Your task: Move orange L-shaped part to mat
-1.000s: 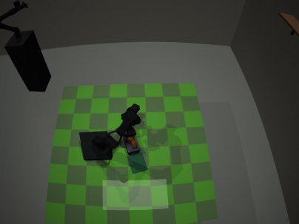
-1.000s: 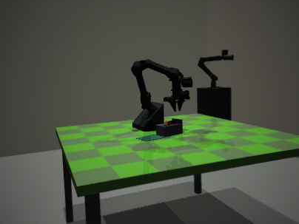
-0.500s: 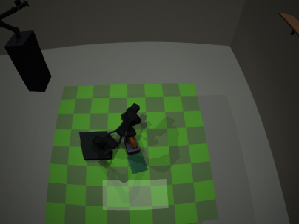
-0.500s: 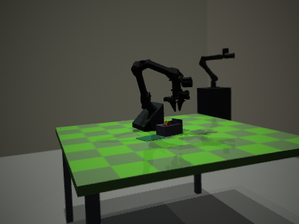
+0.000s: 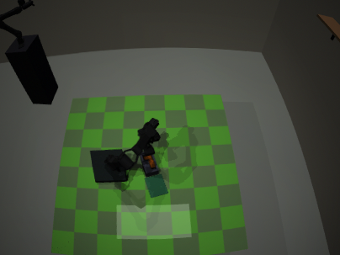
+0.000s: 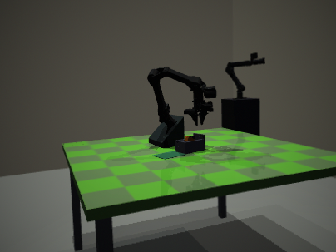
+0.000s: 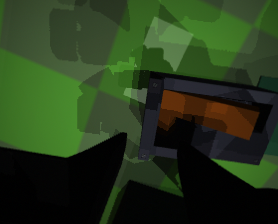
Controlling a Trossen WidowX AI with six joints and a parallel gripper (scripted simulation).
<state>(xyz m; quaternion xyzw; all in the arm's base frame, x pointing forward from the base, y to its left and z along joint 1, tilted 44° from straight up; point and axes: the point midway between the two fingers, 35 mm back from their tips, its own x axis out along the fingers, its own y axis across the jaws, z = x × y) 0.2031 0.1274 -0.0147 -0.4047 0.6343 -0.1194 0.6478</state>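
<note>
My gripper tip is now 100 mm above the orange L-shaped part, 50 mm to the left of it and 10 mm short of it. Round my gripper tip: green mat (210 mm to the right, 160 mm below, 70 mm ahead).
</note>
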